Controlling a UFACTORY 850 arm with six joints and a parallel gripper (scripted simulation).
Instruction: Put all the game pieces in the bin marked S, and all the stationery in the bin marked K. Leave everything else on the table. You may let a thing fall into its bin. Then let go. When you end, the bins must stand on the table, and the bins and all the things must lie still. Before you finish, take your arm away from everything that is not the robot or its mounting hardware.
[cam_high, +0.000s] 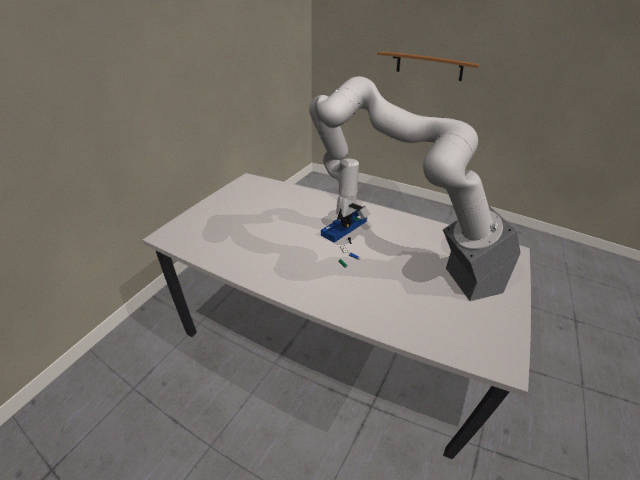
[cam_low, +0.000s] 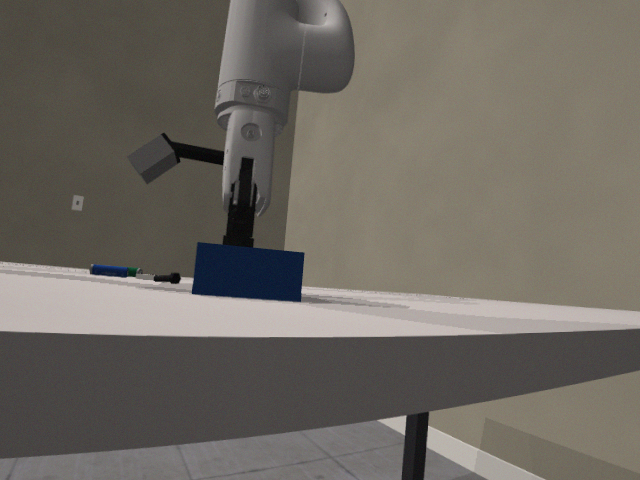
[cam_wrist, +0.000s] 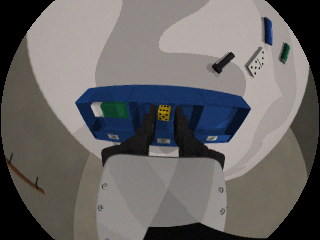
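My hand is 2 cm above the blue bin and 1 cm short of it. The rest, counted from my hand: green block (9 cm to the right, 2 cm below); black bolt (7 cm to the left, 7 cm behind, 3 cm below); yellow die (2 cm below).
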